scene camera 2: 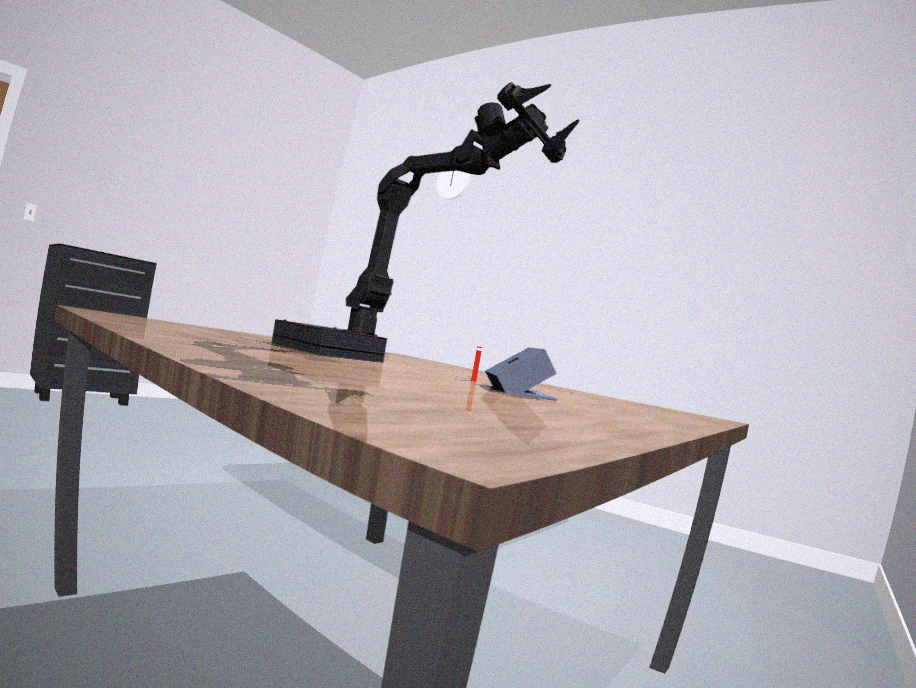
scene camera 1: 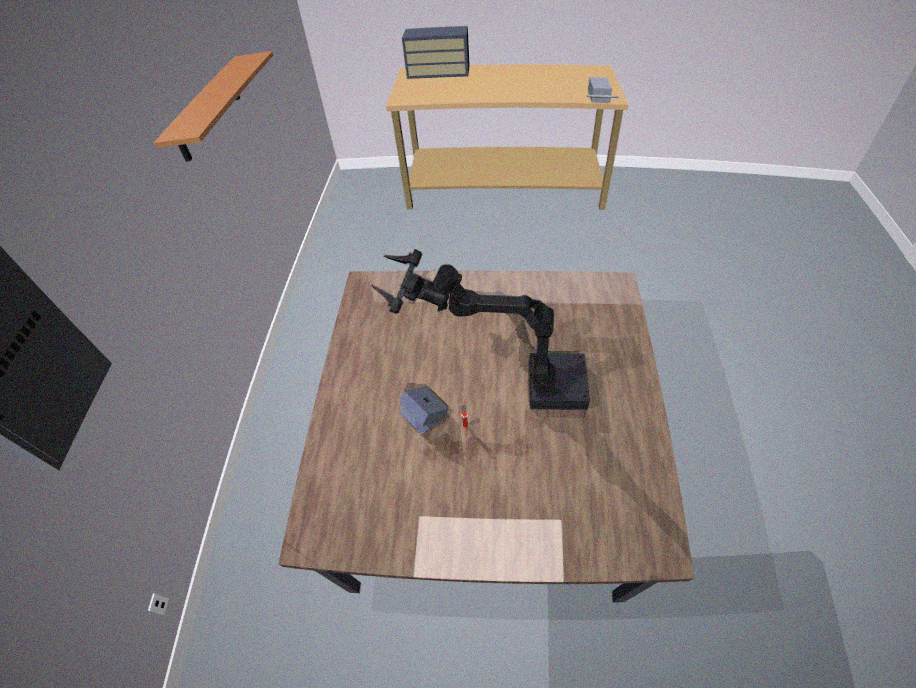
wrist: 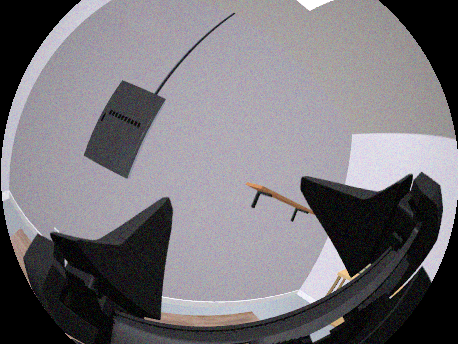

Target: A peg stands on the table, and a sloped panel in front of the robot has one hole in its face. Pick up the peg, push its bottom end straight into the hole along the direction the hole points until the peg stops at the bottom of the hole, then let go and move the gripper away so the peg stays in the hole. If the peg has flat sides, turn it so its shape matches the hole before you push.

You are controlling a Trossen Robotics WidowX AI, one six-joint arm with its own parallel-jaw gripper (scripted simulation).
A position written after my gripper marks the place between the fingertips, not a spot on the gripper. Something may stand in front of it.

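Observation:
My gripper (scene camera 2: 565, 102) (scene camera 1: 377, 270) (wrist: 238, 194): open, holding nothing. Blue-grey sloped panel (scene camera 2: 534, 366) (scene camera 1: 412, 401): visible.

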